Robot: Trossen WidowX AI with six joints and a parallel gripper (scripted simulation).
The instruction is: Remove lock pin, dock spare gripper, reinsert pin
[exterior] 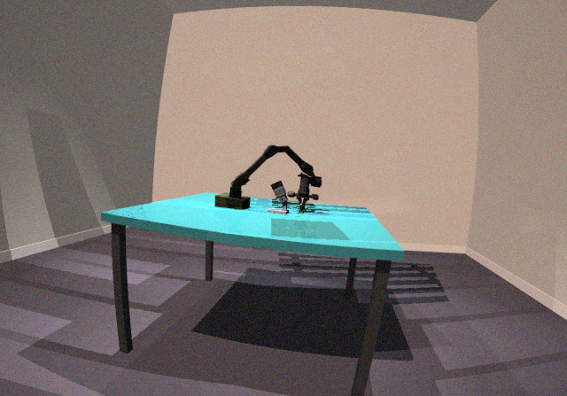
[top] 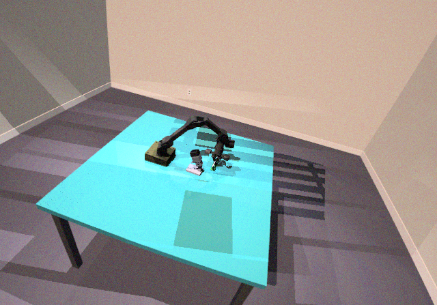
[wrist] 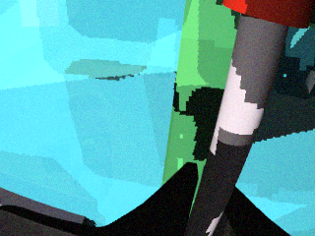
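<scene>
Now: gripper tip 10 mm to the right of the green pad and 10 mm below it. The rest, counted from my gripper tip: spare gripper: 140 mm behind, 110 mm above, 90 mm to the right; mount: 130 mm behind, 90 mm to the right, 40 mm above.
</scene>
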